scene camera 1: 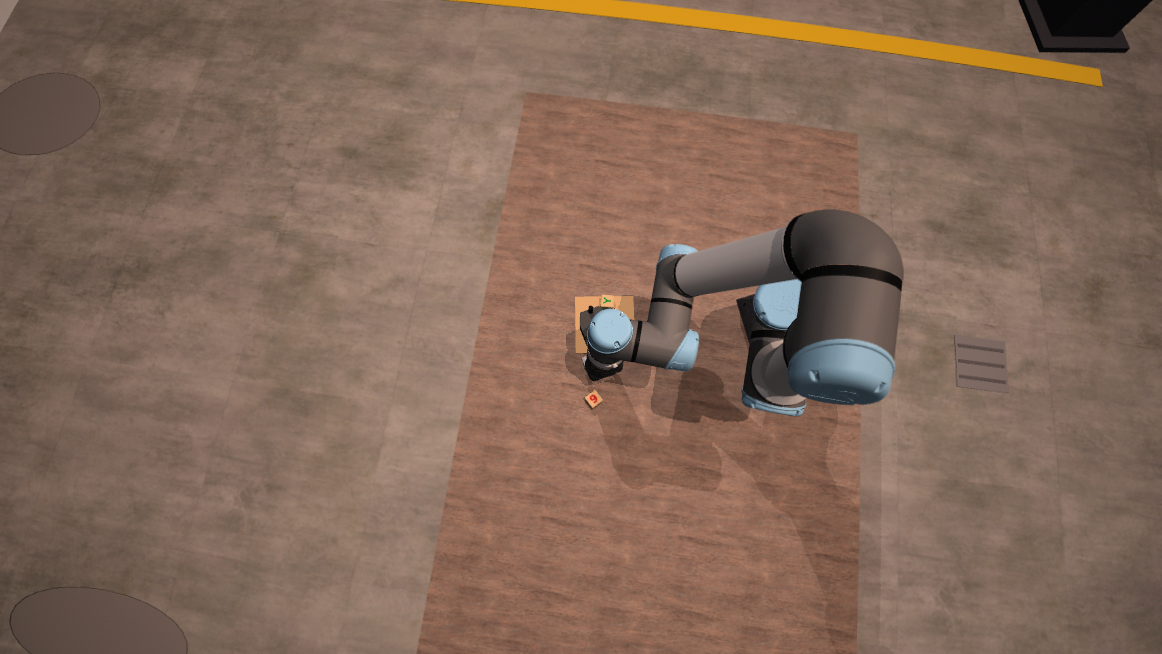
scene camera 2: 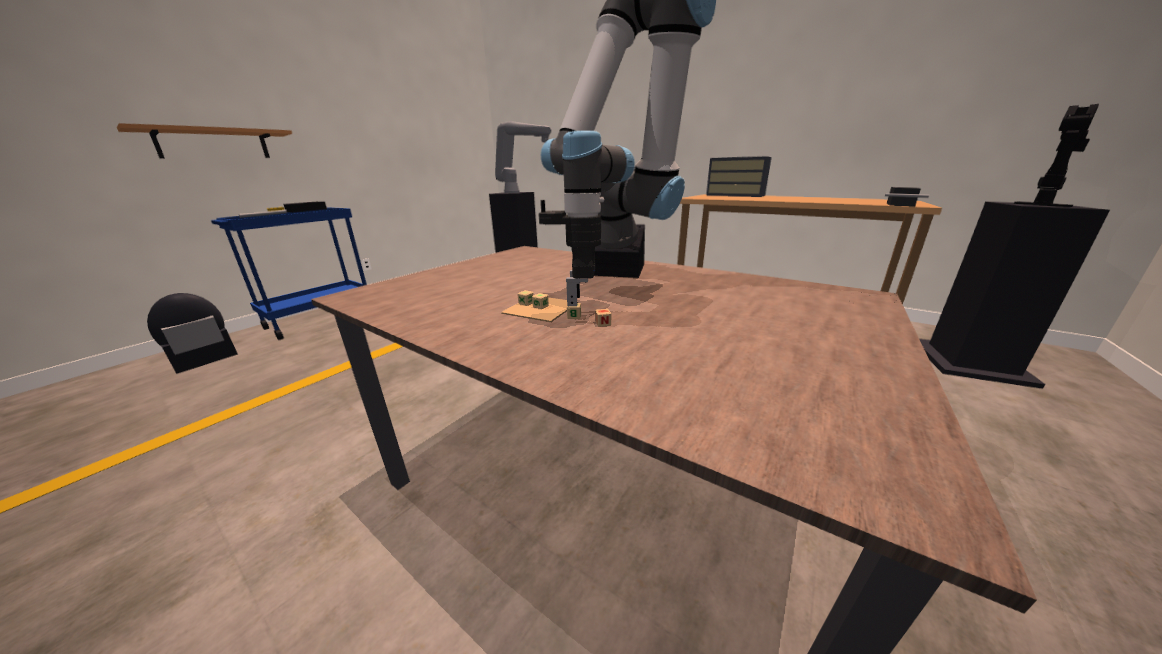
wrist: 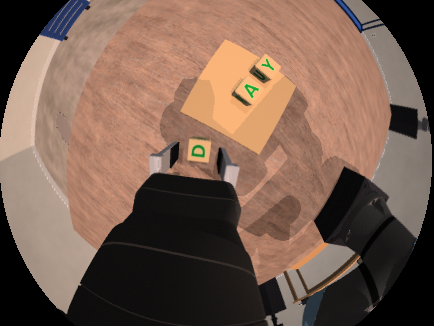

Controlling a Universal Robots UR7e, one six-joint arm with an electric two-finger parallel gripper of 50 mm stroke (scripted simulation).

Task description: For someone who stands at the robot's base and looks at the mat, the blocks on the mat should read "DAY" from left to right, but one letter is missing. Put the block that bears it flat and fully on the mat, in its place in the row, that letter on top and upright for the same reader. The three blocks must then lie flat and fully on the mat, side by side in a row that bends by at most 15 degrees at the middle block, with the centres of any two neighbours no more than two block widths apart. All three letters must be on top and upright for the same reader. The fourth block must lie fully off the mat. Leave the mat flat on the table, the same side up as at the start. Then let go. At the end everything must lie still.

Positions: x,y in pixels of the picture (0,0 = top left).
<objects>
mat: scene camera 1; scene camera 2; wrist 211,102
same spot on mat: [scene camera 1: 581,303] = [scene camera 2: 510,311]
</objects>
